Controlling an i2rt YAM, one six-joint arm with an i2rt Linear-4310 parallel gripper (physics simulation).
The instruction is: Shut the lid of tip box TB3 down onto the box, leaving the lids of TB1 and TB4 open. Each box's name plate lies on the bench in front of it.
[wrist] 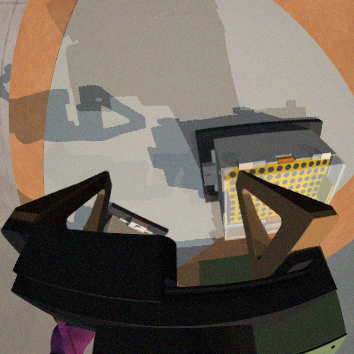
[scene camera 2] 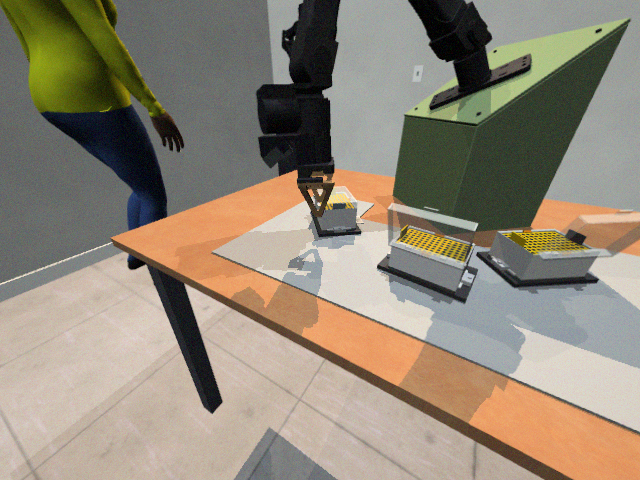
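Where they show: gripper, between the fingertips: (wrist: 173, 177) (scene camera 2: 319, 209); arm's base, origin of its link: (scene camera 2: 475, 86).
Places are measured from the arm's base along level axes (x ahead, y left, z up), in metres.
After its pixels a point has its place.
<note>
Three tip boxes with yellow racks stand on dark bases; their names cannot be read. The far-left box (scene camera 2: 337, 219) {x 0.299, y -0.210, z -0.274 m} (wrist: 270, 150) {x 0.283, y -0.271, z -0.264 m} has a clear lid (scene camera 2: 344, 193) {x 0.233, y -0.223, z -0.232 m} (wrist: 336, 182) {x 0.217, y -0.294, z -0.232 m} that appears to lie down over its rack. The middle box (scene camera 2: 429, 266) {x 0.400, y 0.012, z -0.271 m} has its clear lid (scene camera 2: 434, 221) {x 0.445, y 0.004, z -0.169 m} standing upright behind the rack. The right box (scene camera 2: 547, 263) {x 0.297, y 0.186, z -0.267 m} has its lid (scene camera 2: 610, 226) {x 0.330, y 0.215, z -0.175 m} tilted far back. My gripper (scene camera 2: 318, 212) {x 0.358, y -0.227, z -0.229 m} (wrist: 173, 177) {x 0.358, y -0.227, z -0.229 m} is open and empty, beside and above the far-left box; in the wrist view its right finger overlaps that box's rack. Contact cannot be told.
The boxes stand on a pale mat (scene camera 2: 258, 248) {x 0.452, y -0.327, z -0.309 m} (wrist: 150, 45) {x 0.420, y -0.296, z -0.309 m} on the orange bench (scene camera 2: 330, 322) {x 0.559, y -0.096, z -0.312 m} (wrist: 31, 50) {x 0.561, y -0.256, z -0.312 m}. The green arm pedestal (scene camera 2: 431, 165) {x 0.089, y -0.049, z -0.172 m} rises behind them. Part of a dark-edged item (wrist: 145, 220) {x 0.336, y -0.068, z -0.305 m} shows beyond the left finger. A person (scene camera 2: 77, 77) stands off the bench's left end.
</note>
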